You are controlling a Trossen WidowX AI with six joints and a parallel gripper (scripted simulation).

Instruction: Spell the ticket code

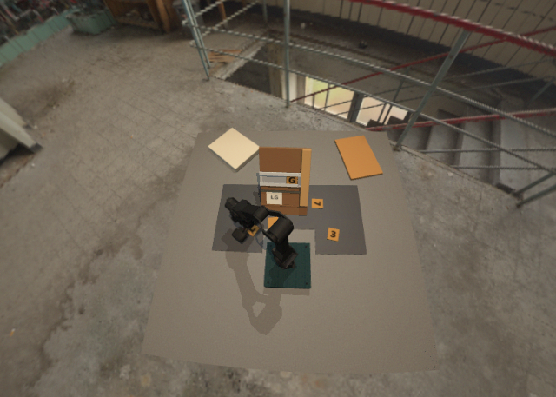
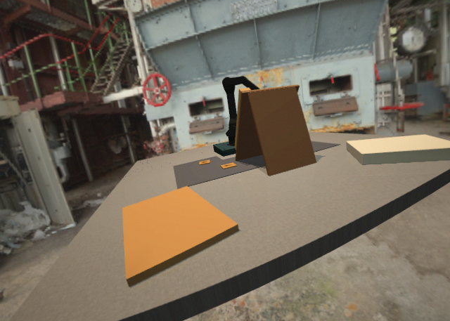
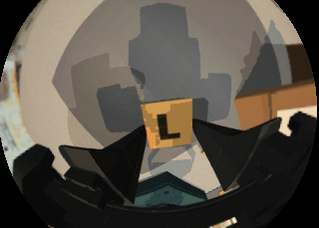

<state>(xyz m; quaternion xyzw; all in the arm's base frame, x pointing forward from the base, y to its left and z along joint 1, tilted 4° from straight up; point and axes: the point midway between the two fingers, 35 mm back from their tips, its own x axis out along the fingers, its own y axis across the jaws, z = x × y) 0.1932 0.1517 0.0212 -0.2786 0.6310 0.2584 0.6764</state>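
The white ticket is 12 cm ahead of my gripper tip, 14 cm to the right of it and 7 cm above it. Also, from my gripper tip: orange tile marked l (right at my gripper tip); then orange tile marked g (16 cm ahead, 24 cm to the right, 16 cm above); then dark mat (1 cm ahead, 19 cm to the right, 1 cm below).
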